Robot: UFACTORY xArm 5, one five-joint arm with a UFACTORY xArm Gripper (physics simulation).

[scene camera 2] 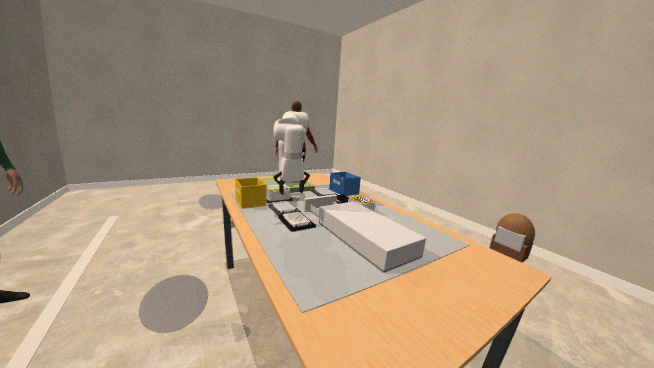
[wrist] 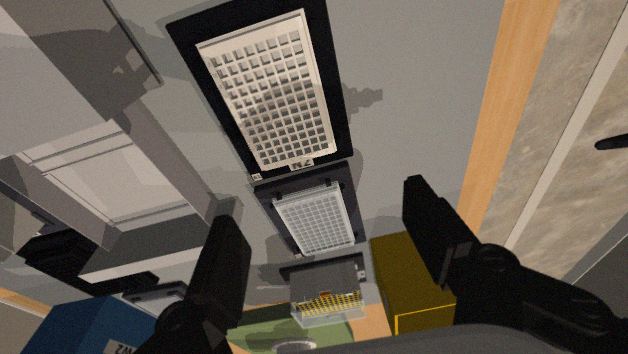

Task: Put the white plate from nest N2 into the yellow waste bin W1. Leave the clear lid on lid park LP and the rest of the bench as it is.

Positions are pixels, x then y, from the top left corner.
my gripper: scene camera 2; wrist
long pale box: scene camera 2 386, 244; wrist 84, 152
same spot on my gripper: (wrist: 491, 286) = (scene camera 2: 282, 183)
same spot on grey mat: (wrist: 413, 85) = (scene camera 2: 267, 225)
